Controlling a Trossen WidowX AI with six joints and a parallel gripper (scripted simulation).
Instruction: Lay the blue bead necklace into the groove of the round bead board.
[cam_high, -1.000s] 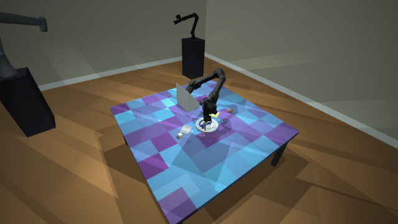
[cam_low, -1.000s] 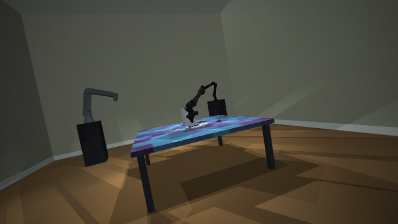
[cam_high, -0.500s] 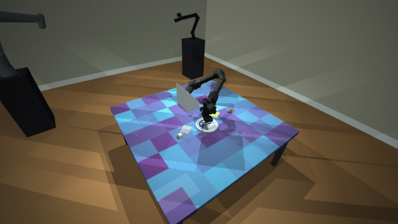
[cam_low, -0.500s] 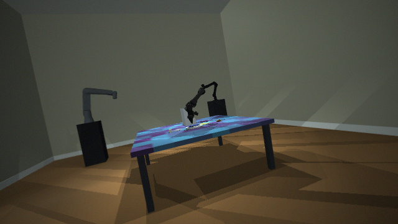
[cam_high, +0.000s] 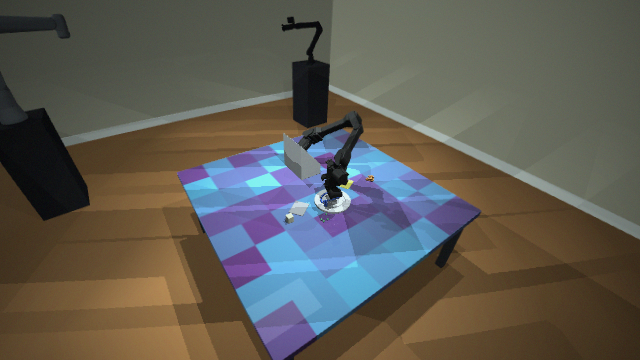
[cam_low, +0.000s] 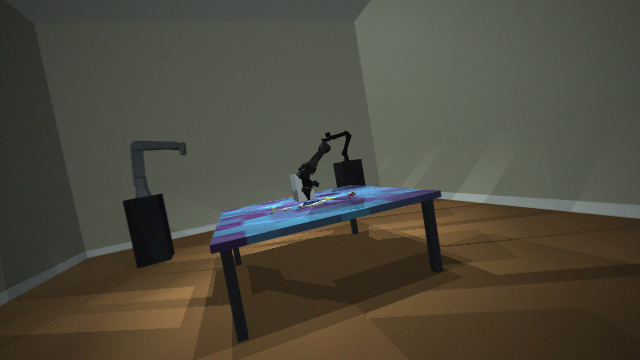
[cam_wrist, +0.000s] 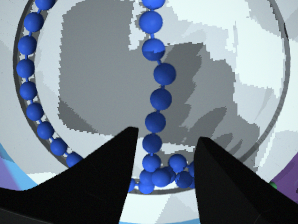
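The round white bead board lies 3 cm below my gripper tip and 2 cm to the left of it. Also, from my gripper tip: cream cube 26 cm to the right, 2 cm below, 2 cm behind; yellow patch 18 cm to the left, 10 cm behind, 4 cm below; flat grey square 16 cm to the right, 7 cm behind, 4 cm below.
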